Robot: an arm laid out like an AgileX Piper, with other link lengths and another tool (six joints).
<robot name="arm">
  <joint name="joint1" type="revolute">
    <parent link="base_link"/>
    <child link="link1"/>
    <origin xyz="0 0 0.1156" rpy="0 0 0"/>
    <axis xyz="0 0 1"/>
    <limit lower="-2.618" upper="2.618"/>
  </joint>
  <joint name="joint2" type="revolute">
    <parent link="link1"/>
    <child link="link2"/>
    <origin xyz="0 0 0" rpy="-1.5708 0 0"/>
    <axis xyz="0 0 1"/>
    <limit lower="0" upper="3.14"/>
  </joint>
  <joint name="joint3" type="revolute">
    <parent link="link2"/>
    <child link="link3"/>
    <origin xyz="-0.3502 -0.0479 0" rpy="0 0 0"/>
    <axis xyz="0 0 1"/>
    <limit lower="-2.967" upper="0"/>
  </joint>
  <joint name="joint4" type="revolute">
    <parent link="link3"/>
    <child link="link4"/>
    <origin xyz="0.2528 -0.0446 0" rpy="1.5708 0 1.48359"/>
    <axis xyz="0 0 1"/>
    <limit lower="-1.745" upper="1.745"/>
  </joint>
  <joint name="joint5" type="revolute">
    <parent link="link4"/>
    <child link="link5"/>
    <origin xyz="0 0 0" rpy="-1.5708 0 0"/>
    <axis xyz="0 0 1"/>
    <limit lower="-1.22" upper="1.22"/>
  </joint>
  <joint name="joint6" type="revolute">
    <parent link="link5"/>
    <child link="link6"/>
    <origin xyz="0 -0.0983 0" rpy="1.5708 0 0"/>
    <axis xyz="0 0 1"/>
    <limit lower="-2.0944" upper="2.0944"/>
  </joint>
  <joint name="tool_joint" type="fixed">
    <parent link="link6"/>
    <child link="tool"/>
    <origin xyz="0.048 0.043 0.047" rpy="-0.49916 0 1.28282"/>
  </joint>
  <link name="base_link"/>
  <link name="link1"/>
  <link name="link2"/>
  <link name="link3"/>
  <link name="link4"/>
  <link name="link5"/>
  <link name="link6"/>
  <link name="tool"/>
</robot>
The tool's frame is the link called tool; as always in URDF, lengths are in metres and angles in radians.
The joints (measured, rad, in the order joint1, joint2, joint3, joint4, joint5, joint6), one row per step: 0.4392 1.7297 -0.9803 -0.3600 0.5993 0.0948; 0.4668 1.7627 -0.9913 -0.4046 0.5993 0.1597; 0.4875 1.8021 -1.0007 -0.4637 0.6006 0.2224; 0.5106 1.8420 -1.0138 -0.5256 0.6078 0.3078; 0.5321 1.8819 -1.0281 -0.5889 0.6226 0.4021; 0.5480 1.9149 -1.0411 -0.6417 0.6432 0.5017; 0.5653 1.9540 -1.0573 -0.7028 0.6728 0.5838; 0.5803 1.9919 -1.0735 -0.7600 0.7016 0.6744; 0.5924 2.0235 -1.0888 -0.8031 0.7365 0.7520; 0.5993 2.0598 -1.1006 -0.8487 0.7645 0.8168; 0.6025 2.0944 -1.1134 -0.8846 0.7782 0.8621; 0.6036 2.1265 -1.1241 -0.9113 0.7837 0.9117; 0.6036 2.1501 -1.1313 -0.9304 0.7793 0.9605; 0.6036 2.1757 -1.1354 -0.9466 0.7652 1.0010; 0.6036 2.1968 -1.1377 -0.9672 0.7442 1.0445
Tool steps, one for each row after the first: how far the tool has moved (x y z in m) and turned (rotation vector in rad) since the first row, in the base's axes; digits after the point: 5 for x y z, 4 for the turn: 0.00307 0.00890 -0.00827 -0.0164 0.0013 -0.0046; 0.00728 0.01401 -0.01919 -0.0475 0.0035 -0.0041; 0.01169 0.02109 -0.02982 -0.0737 0.0010 -0.0212; 0.01607 0.02761 -0.04050 -0.1017 -0.0036 -0.0486; 0.01999 0.03304 -0.04937 -0.1222 -0.0108 -0.0952; 0.02440 0.03644 -0.05961 -0.1625 -0.0190 -0.1212; 0.02941 0.04019 -0.06975 -0.1952 -0.0339 -0.1589; 0.03341 0.04264 -0.07784 -0.2267 -0.0477 -0.1997; 0.03780 0.04258 -0.08828 -0.2631 -0.0600 -0.2276; 0.04271 0.04300 -0.09845 -0.2876 -0.0703 -0.2419; 0.04711 0.04437 -0.10878 -0.2983 -0.0791 -0.2647; 0.05083 0.04676 -0.11714 -0.2934 -0.0887 -0.2895; 0.05329 0.04941 -0.12712 -0.2852 -0.0916 -0.3041; 0.05601 0.05269 -0.13591 -0.2689 -0.0987 -0.3153
